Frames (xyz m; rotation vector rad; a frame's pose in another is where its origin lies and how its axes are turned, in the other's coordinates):
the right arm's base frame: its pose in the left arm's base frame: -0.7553 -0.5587 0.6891 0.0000 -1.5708 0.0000
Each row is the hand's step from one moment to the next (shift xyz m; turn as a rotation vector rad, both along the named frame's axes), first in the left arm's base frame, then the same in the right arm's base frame.
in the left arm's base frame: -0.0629 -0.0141 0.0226 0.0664 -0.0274 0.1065
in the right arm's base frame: 0.0226 -0.0141 0.0629 0.1065 -0.0274 -0.0664
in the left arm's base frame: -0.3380 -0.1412 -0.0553 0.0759 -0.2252 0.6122
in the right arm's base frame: -0.0553 -0.1412 0.3380 0.6122 -0.2252 -0.0759
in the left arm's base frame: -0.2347 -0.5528 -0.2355 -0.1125 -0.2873 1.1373
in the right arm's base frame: -0.2355 -0.5528 0.2347 1.1373 -0.2873 0.1125
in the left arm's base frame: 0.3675 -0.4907 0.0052 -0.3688 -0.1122 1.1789
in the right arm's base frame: 0.0052 -0.4907 -0.3675 1.1789 -0.1122 0.3688
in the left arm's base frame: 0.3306 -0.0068 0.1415 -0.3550 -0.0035 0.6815
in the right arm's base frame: 0.1415 -0.0068 -0.3306 0.6815 -0.0035 0.3550
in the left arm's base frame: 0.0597 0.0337 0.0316 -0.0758 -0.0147 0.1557
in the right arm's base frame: 0.0316 0.0337 -0.0597 0.1557 -0.0147 0.0758
